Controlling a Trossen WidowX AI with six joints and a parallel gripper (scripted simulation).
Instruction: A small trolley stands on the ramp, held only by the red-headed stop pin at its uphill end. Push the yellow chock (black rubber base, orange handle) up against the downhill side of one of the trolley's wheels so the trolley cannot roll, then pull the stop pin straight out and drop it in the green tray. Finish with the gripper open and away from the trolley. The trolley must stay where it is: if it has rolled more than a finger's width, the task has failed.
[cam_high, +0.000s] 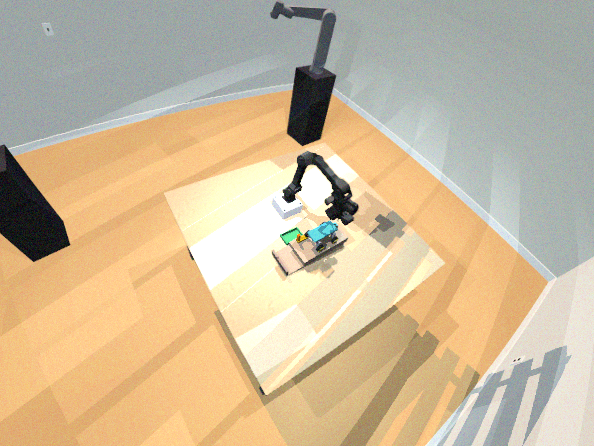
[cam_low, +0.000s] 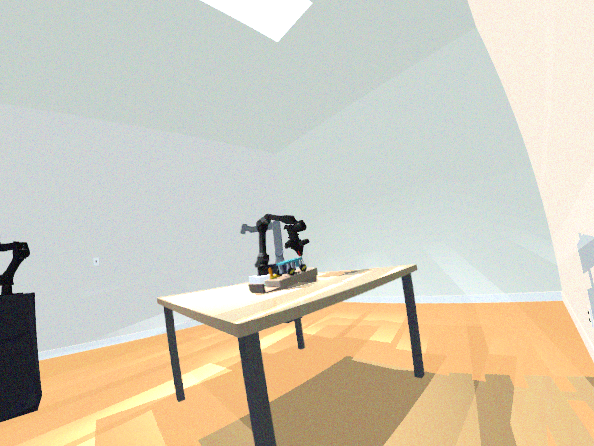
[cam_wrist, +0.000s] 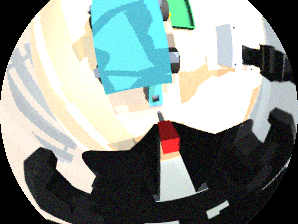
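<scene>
Now: the green tray 210 mm to the right of my gripper tip, 180 mm below it and 120 mm behind it. Round my gripper tip: red-headed stop pin (right at my gripper tip); then wooden ramp (130 mm below, 120 mm to the right, 10 mm ahead); then teal trolley (120 mm to the right, 60 mm below, 10 mm ahead).
</scene>
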